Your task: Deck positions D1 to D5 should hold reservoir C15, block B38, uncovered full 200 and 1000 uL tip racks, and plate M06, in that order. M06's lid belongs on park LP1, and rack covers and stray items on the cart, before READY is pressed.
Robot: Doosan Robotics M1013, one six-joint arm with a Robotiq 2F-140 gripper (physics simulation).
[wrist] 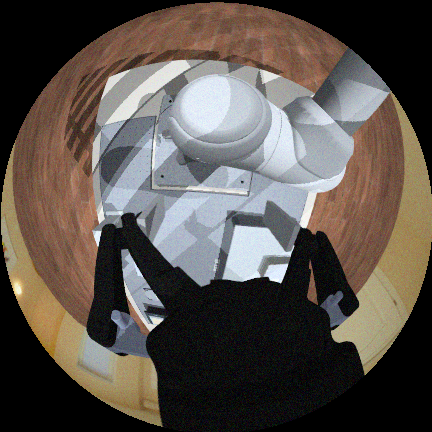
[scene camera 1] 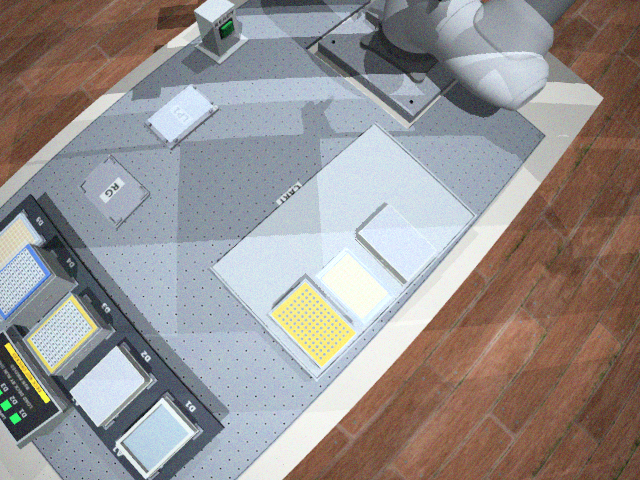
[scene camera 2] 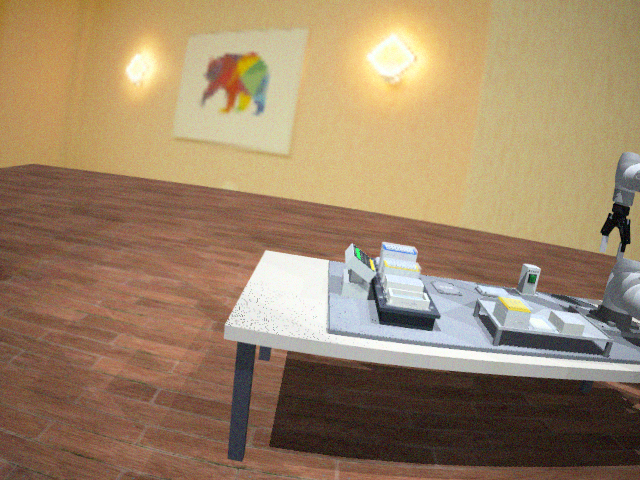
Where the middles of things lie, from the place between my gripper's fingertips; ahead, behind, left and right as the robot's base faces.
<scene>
The RG pad [scene camera 1: 131, 195] lies 61 cm ahead of my hand, 28 cm below it and 27 cm to the right of it.
</scene>
